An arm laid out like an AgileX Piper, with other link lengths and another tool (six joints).
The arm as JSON. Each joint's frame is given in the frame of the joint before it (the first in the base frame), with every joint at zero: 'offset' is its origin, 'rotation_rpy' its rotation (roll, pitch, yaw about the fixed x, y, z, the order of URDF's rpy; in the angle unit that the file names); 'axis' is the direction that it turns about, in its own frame. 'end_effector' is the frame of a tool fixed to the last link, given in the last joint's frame.
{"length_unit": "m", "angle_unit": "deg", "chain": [
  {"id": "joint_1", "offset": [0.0, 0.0, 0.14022], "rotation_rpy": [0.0, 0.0, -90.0], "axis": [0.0, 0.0, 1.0]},
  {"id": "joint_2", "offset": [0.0, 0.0, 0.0], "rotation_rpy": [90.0, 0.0, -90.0], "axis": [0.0, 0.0, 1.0]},
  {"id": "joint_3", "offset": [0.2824, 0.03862, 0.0], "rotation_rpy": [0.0, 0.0, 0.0], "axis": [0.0, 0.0, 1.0]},
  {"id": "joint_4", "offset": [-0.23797, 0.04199, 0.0], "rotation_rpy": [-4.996, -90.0, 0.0], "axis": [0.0, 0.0, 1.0]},
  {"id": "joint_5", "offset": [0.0, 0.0, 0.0], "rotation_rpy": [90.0, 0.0, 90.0], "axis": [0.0, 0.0, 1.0]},
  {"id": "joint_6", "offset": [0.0, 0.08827, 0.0], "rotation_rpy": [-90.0, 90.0, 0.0], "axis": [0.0, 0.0, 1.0]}
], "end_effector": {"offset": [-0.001, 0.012, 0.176], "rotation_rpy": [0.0, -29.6, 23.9]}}
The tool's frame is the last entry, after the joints.
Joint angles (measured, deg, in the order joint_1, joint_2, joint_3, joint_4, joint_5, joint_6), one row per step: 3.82 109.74 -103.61 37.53 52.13 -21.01; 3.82 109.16 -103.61 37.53 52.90 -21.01; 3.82 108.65 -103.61 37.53 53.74 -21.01; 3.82 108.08 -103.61 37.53 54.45 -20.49; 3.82 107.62 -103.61 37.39 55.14 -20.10; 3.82 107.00 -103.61 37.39 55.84 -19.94; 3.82 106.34 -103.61 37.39 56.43 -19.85; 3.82 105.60 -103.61 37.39 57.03 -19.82; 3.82 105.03 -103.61 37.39 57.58 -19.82; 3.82 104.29 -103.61 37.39 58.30 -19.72; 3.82 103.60 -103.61 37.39 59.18 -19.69; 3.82 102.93 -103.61 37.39 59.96 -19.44; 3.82 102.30 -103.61 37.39 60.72 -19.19; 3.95 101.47 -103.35 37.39 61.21 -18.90; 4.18 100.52 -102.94 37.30 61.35 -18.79; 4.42 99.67 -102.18 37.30 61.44 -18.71; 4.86 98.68 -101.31 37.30 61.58 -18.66; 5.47 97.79 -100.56 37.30 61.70 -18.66
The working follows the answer.
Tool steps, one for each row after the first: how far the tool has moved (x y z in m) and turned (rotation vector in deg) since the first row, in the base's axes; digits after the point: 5 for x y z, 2 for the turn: -0.00397 0.00098 0.00370 0.00 0.03 0.47; -0.00814 0.00203 0.00658 0.00 0.19 0.98; -0.01198 0.00297 0.01029 0.29 0.45 1.08; -0.01553 0.00342 0.01269 0.35 0.74 1.25; -0.01947 0.00422 0.01675 0.43 0.76 1.57; -0.02311 0.00486 0.02133 0.48 0.62 1.87; -0.02699 0.00547 0.02653 0.49 0.37 2.22; -0.03038 0.00602 0.03031 0.48 0.24 2.55; -0.03486 0.00673 0.03515 0.51 0.13 2.93; -0.03992 0.00759 0.03917 0.48 0.15 3.44; -0.04461 0.00835 0.04319 0.57 0.24 3.75; -0.04917 0.00906 0.04686 0.66 0.35 4.05; -0.05416 0.01046 0.05098 0.79 0.33 4.29; -0.05868 0.01191 0.05554 0.77 -0.04 4.53; -0.06361 0.01362 0.05724 0.80 -0.01 4.77; -0.06998 0.01682 0.05917 0.82 0.01 5.27; -0.07635 0.02124 0.06106 0.81 -0.03 5.95
Tool pose at each row, in the base's axes (x y z in m, rotation vector in deg; rounded; the steps above come from the unrounded poses): 0.51273 0.16326 0.23320 -71.89 76.65 22.90; 0.50876 0.16424 0.23690 -72.22 76.40 23.25; 0.50459 0.16529 0.23979 -72.58 76.24 23.71; 0.50076 0.16623 0.24349 -72.40 76.30 24.15; 0.49720 0.16667 0.24589 -72.45 76.42 24.50; 0.49326 0.16748 0.24995 -72.61 76.22 24.79; 0.48963 0.16812 0.25453 -72.79 75.91 24.93; 0.48574 0.16872 0.25973 -73.04 75.49 25.01; 0.48235 0.16928 0.26351 -73.29 75.19 25.15; 0.47787 0.16999 0.26836 -73.54 74.86 25.35; 0.47281 0.17085 0.27237 -73.92 74.59 25.71; 0.46812 0.17160 0.27639 -74.05 74.44 26.05; 0.46356 0.17232 0.28006 -74.19 74.32 26.39; 0.45857 0.17372 0.28419 -74.25 74.11 26.62; 0.45405 0.17517 0.28874 -74.45 73.67 26.52; 0.44913 0.17687 0.29045 -74.59 73.53 26.73; 0.44275 0.18007 0.29238 -74.92 73.25 27.10; 0.43639 0.18450 0.29426 -75.40 72.80 27.54

